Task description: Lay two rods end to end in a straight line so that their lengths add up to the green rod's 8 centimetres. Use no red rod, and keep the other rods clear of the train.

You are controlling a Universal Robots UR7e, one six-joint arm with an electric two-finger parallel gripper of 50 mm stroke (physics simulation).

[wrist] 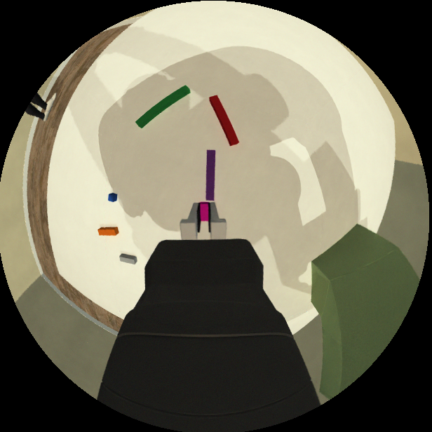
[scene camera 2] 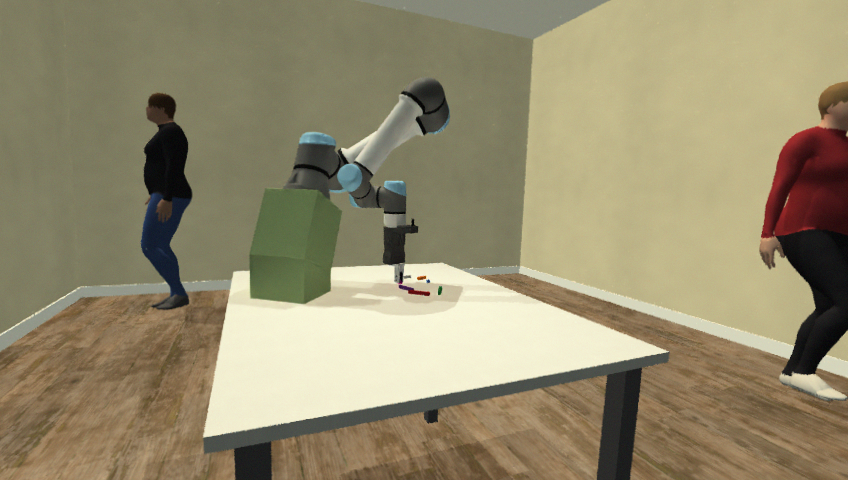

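Pixels of known places: gripper, fingertip midpoint: [scene camera 2: 398, 282]; arm's base at its link origin: [scene camera 2: 305, 200].
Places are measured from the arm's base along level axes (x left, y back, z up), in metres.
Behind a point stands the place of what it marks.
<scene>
My gripper [scene camera 2: 399, 280] @[x -0.038, y -0.309, z -0.274 m] [wrist: 204, 211] is shut on a short magenta rod [wrist: 204, 211], low over the table. Whether the rod touches the table is hard to tell. A purple rod [scene camera 2: 406, 287] @[x -0.084, y -0.323, z -0.282 m] [wrist: 210, 175] lies directly ahead of the held rod in the wrist view, nearly in line, with its near end close to the fingertips. Whether the two ends touch is unclear. The red rod [scene camera 2: 418, 292] @[x -0.151, y -0.342, z -0.284 m] [wrist: 224, 120] lies slanted beyond the purple rod's far end, apart from it in the wrist view. The green rod [scene camera 2: 439, 290] @[x -0.151, y -0.415, z -0.281 m] [wrist: 163, 107] lies at the upper left of the wrist view.
A blue cube [scene camera 2: 427, 280] @[x 0.008, y -0.432, z -0.283 m] [wrist: 113, 197], an orange rod [scene camera 2: 421, 277] @[x 0.066, y -0.428, z -0.283 m] [wrist: 108, 231] and a grey rod [scene camera 2: 407, 276] @[x 0.096, y -0.382, z -0.284 m] [wrist: 128, 259] lie left of the gripper in the wrist view. The green robot pedestal [scene camera 2: 288, 243] @[x -0.140, y 0.056, z -0.122 m] [wrist: 370, 300] stands on the white table [scene camera 2: 416, 356] @[x -0.622, y -0.178, z -0.291 m].
</scene>
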